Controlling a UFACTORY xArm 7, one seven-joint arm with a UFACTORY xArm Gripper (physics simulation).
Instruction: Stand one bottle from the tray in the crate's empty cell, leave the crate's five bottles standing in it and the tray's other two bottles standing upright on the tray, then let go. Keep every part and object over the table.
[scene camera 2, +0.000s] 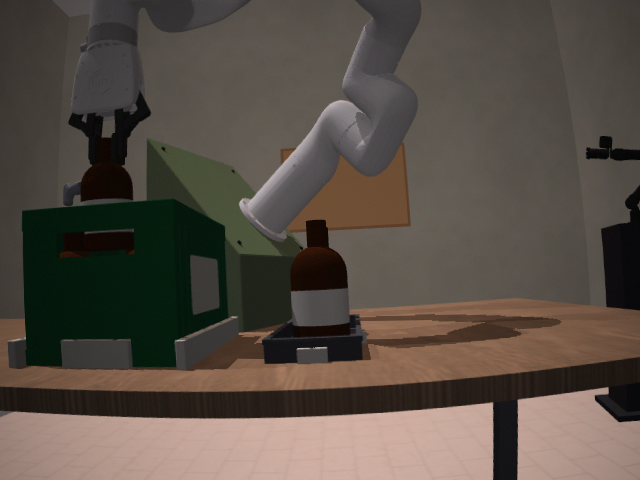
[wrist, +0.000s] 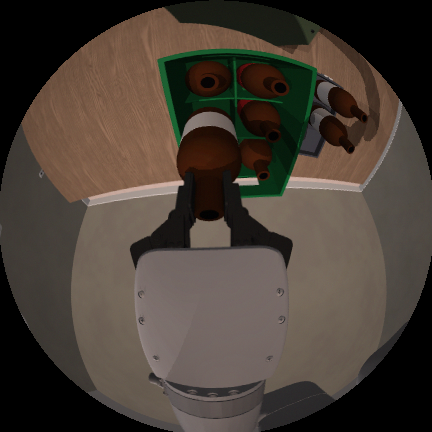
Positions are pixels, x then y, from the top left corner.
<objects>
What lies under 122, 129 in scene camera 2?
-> The gripper.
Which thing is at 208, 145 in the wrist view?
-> A brown bottle.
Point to a brown bottle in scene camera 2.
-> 105, 182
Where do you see the gripper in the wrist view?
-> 208, 180
</objects>
